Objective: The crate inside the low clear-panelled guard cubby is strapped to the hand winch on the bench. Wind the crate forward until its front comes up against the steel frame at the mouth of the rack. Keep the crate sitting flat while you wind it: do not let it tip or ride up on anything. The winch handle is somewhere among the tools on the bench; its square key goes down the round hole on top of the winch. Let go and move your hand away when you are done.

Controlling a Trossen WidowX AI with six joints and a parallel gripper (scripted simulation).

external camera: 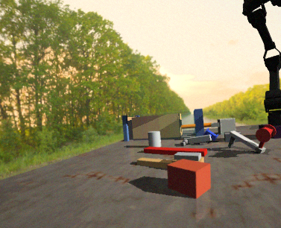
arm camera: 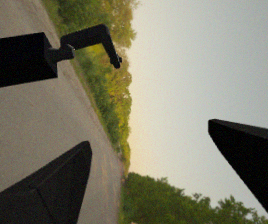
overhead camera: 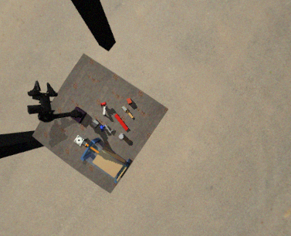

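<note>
My gripper tip is now 600 mm above the winch handle with red grip, 260 mm short of it and 20 mm to the right of it. Also, from my gripper tip: blue piece (600 mm below, 380 mm ahead, 170 mm to the right); dark block (610 mm below, 270 mm ahead, 190 mm to the right); red knob (580 mm below, 240 mm ahead, 50 mm to the left).
</note>
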